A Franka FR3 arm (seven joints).
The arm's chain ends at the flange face. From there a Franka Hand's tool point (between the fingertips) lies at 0.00 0.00 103.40 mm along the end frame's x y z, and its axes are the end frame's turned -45 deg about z.
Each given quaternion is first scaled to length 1.
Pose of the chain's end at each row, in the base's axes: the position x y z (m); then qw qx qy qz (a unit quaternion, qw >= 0):
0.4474 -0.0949 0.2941 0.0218 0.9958 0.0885 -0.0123
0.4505 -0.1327 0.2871 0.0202 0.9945 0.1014 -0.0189
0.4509 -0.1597 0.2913 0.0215 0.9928 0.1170 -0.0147
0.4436 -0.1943 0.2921 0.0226 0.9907 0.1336 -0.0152
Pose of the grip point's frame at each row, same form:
0.4453 -0.0996 0.1908 0.0154 0.8861 0.4628 -0.0197
0.4470 -0.1373 0.1839 0.0114 0.8800 0.4742 -0.0252
0.4484 -0.1645 0.1880 0.0142 0.8724 0.4880 -0.0218
0.4411 -0.1993 0.1889 0.0151 0.8641 0.5025 -0.0227

